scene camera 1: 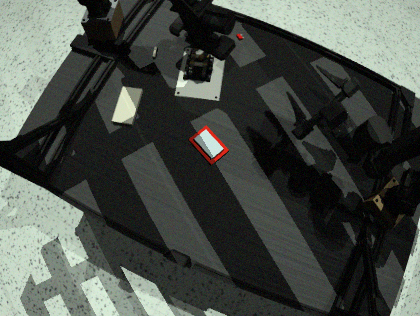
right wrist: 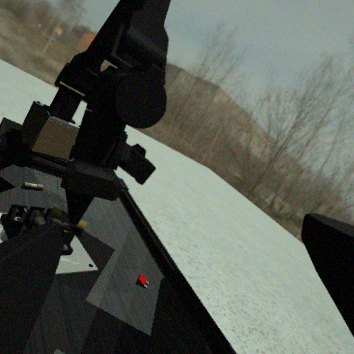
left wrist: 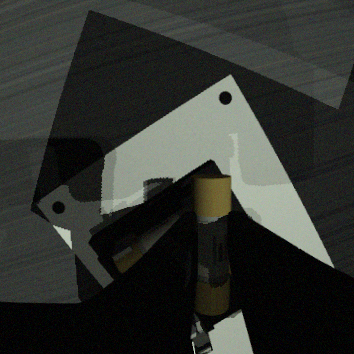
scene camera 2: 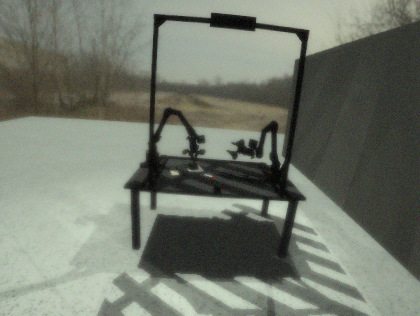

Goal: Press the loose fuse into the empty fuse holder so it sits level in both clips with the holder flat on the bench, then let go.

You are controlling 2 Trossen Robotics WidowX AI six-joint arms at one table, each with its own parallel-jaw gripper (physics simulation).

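Places are measured from the left arm's base along level axes (x ahead, y left, z up), in centimetres.
Where they show: left gripper, between the fingertips: (scene camera 1: 207, 51) (right wrist: 73, 221) (left wrist: 210, 222) (scene camera 2: 194, 161); right gripper, between the fingertips: (scene camera 1: 301, 78) (right wrist: 183, 230) (scene camera 2: 228, 146); left arm's base, origin of its link: (scene camera 1: 99, 10) (right wrist: 58, 114); right arm's base, origin of its link: (scene camera 1: 394, 201) (scene camera 2: 274, 171).
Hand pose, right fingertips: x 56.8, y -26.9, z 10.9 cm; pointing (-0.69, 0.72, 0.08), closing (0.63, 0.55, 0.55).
Note:
Each offset is from my right fingertips to the centre of the thing. "pt": to the spot under its first point.
My left gripper (scene camera 1: 202, 54) (left wrist: 210, 222) is shut on a fuse, a dark tube with brass caps, above the holder area. The fuse @(dx -22.7, dy +15.5, dz -16.6 cm) (left wrist: 212, 197) also shows its brass end in the right wrist view (right wrist: 81, 224). The black fuse holder (scene camera 1: 192, 73) (left wrist: 150, 210) is on a white plate (scene camera 1: 200, 92) (left wrist: 175, 145) (right wrist: 75, 262). Another brass-capped fuse @(dx -24.4, dy +15.8, dz -19.1 cm) (left wrist: 127, 259) lies in the holder, partly hidden by a finger. The dark fingers hide the empty clips, and any contact with the held fuse cannot be made out. My right gripper (scene camera 1: 303, 81) (scene camera 2: 231, 150) is open and empty, off to the right.
A cream block @(dx -42.8, dy -1.0, dz -21.0 cm) (scene camera 1: 127, 105) lies left of the plate, and a red-rimmed tray @(pt dx -17.6, dy -14.2, dz -21.1 cm) (scene camera 1: 213, 160) lies in front. A small pale cylinder @(dx -38.5, dy +17.9, dz -21.2 cm) (scene camera 1: 155, 51) (right wrist: 33, 186) lies behind left. A small red part with metal prongs @(dx -13.0, dy +26.9, dz -21.4 cm) (scene camera 1: 240, 36) (right wrist: 143, 280) lies behind right.

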